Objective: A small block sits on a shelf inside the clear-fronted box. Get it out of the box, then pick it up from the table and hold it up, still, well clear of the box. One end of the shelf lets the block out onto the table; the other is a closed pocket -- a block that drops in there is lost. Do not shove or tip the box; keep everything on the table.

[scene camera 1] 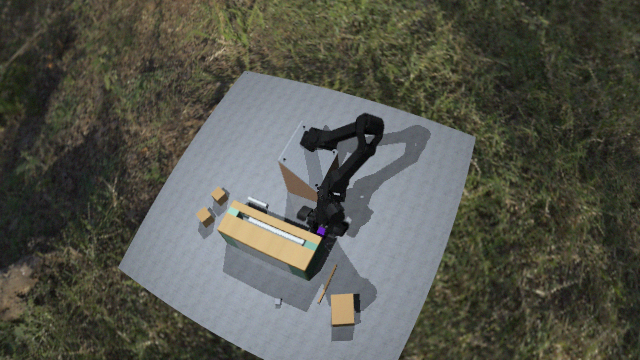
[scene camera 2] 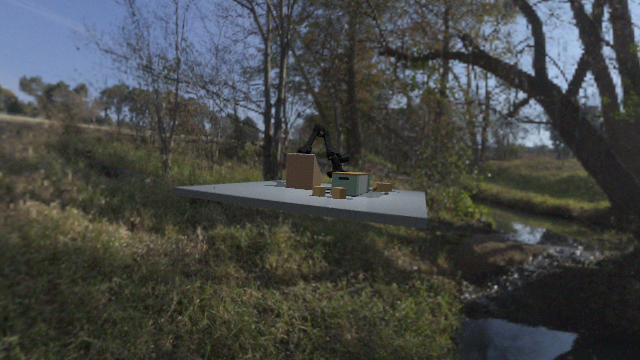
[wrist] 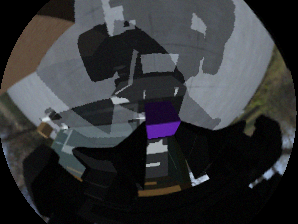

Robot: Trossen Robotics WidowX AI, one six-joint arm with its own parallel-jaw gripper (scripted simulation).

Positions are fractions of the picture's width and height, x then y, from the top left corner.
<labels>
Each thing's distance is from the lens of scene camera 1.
tan box (scene camera 1: 0.54, 0.85): 144 cm
</labels>
